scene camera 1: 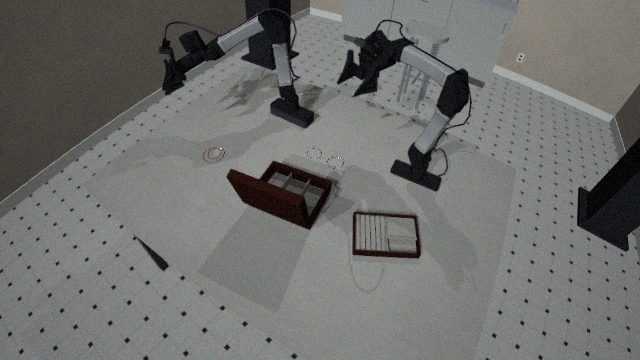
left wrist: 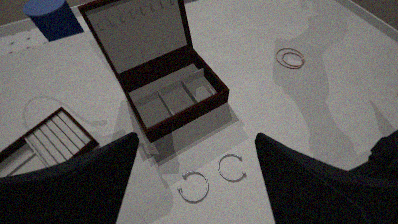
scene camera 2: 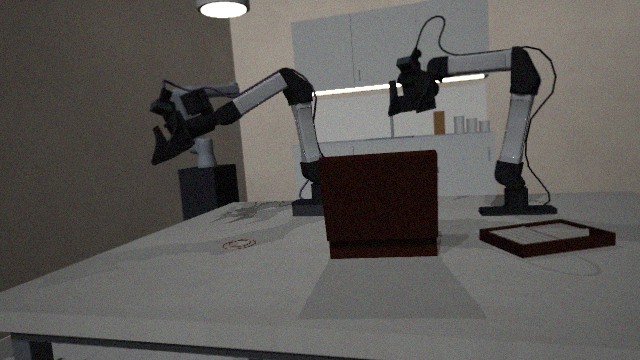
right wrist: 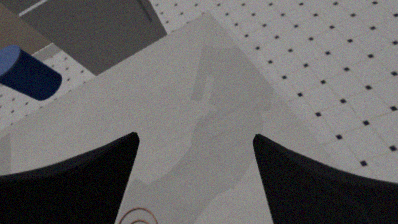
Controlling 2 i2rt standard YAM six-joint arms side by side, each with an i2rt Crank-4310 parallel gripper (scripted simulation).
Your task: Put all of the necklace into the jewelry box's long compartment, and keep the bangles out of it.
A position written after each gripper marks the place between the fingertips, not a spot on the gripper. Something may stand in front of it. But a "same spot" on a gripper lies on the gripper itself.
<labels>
The left gripper shows in scene camera 1, in the left wrist view and in scene camera 2 (402, 112); in the right wrist view it is out of frame. The right gripper shows in scene camera 1, in scene camera 2 (159, 159) and in the right wrist view; in the left wrist view it is out of frame. One and the same spot on the right gripper: (scene camera 1: 171, 83) is (right wrist: 107, 177). The same spot on the left gripper: (left wrist: 98, 179) is (scene camera 1: 366, 83).
</labels>
